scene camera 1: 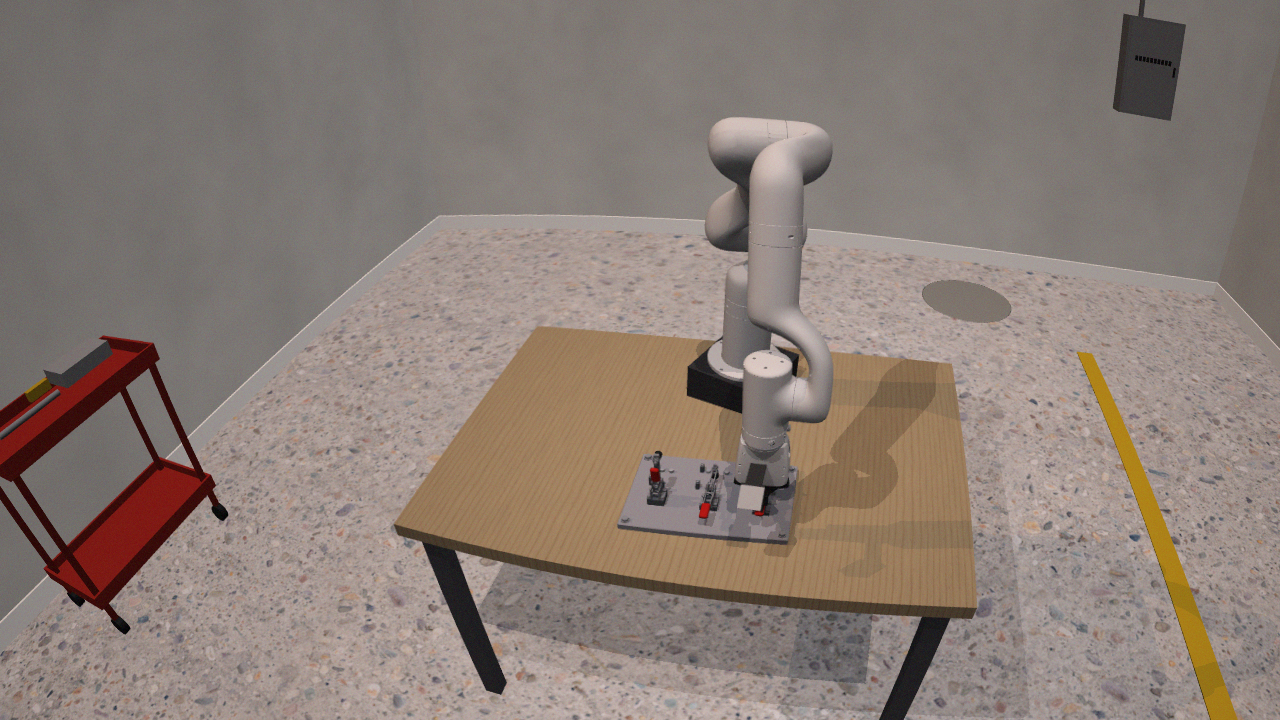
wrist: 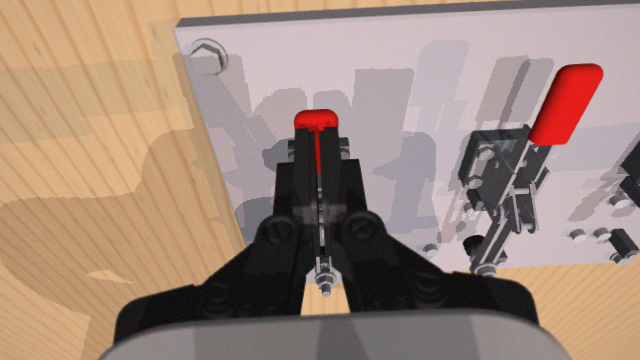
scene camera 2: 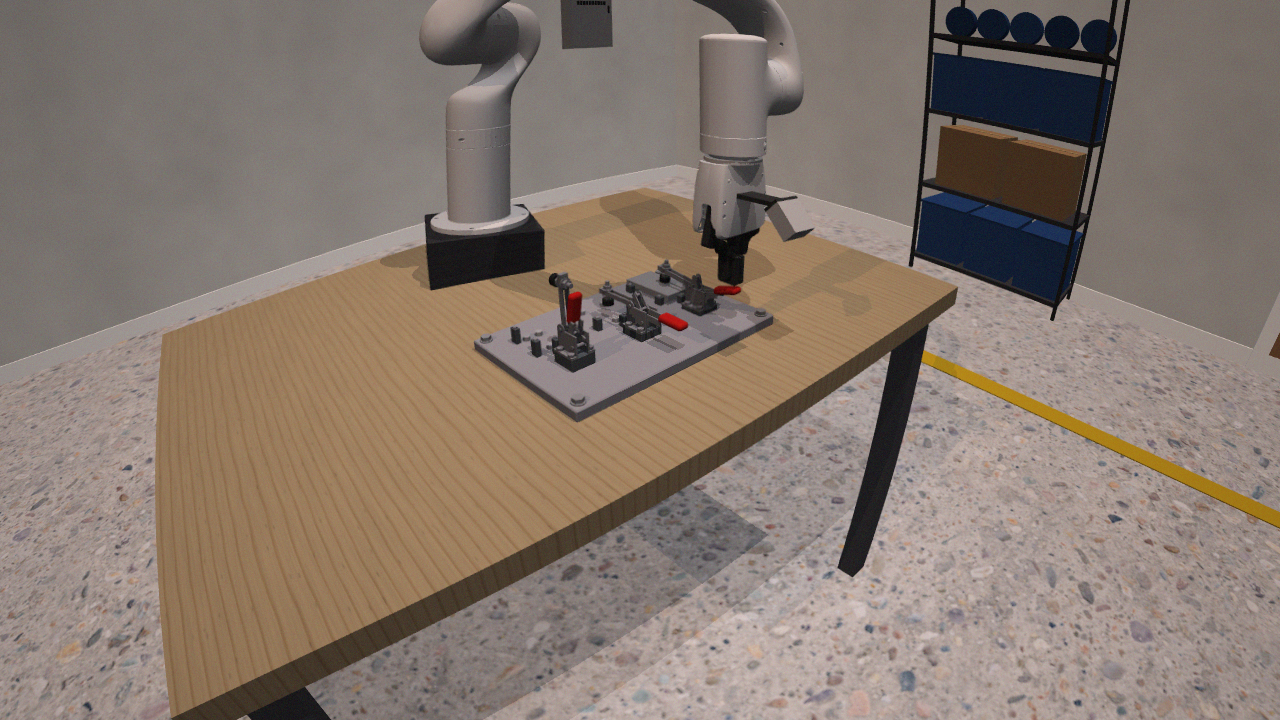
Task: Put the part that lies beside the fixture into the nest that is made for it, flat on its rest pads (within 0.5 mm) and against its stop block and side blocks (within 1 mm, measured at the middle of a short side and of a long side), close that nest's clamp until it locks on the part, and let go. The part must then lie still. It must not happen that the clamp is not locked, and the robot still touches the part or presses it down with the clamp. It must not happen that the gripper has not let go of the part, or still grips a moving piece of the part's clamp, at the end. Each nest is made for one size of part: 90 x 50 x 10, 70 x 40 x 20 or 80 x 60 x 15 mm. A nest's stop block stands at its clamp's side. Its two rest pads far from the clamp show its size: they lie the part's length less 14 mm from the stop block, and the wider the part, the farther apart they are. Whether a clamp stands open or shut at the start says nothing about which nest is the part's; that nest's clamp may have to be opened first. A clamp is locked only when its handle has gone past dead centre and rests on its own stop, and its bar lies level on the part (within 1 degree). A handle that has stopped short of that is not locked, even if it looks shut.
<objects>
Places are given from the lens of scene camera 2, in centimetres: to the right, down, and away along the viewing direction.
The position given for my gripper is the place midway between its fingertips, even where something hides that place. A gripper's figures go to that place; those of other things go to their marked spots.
my gripper (scene camera 2: 730, 281): 12, -10, 82
flat grey part (scene camera 2: 648, 282): 1, -12, 93
</objects>
